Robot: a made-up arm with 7 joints.
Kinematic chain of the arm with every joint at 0, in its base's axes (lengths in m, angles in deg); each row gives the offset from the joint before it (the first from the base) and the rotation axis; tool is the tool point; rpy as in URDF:
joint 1: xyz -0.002 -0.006 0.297 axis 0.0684 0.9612 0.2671
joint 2: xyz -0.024 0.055 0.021 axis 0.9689 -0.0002 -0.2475
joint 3: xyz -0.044 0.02 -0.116 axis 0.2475 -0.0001 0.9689
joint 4: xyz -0.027 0.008 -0.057 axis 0.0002 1 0
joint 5: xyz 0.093 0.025 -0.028 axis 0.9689 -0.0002 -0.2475
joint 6: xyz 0.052 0.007 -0.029 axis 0.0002 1 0
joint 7: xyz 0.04 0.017 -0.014 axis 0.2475 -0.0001 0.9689
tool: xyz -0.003 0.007 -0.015 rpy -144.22 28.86 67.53
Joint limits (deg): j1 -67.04..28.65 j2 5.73..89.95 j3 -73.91..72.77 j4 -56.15..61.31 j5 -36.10..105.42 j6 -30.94..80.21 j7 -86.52..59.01
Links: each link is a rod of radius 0.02 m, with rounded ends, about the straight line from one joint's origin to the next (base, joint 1, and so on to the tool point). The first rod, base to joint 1, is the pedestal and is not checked.
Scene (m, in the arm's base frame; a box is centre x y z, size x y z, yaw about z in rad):
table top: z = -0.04
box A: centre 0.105 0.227 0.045 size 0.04 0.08 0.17 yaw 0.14
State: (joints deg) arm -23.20 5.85 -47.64 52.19 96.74 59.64 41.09
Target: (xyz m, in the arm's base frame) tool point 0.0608 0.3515 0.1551
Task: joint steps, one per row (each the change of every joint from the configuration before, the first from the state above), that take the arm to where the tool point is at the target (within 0.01 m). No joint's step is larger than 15 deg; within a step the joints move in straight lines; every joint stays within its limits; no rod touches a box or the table.
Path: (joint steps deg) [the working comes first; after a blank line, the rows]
Joints at the target: -9.04 49.85 -20.04 61.31 71.99 45.10 38.39
Straight joint move there: touches box A.

1: -8.77 3.14 12.52 1.82 -5.79 -3.59 1.92
2: -8.77 3.13 12.52 1.83 -5.80 -3.59 1.93
3: -8.76 3.14 12.53 1.82 -5.79 -3.59 1.92
4: -8.77 3.13 12.52 1.83 -5.80 -3.59 1.92
5: -8.77 3.14 12.52 1.82 -5.79 -3.59 1.92
6: 7.22 12.85 -10.24 -4.55 2.32 12.84 2.77
7: 7.22 12.85 -10.25 -4.54 2.32 12.84 2.77
8: 7.23 12.85 -10.25 -4.55 2.32 12.84 2.77
9: 12.11 -3.41 -1.42 4.55 -0.92 -11.70 -6.87
10: 12.11 -3.41 -1.42 4.54 -0.91 -11.71 -6.88
11: 12.11 -3.41 -1.43 4.55 -0.91 -11.70 -6.87

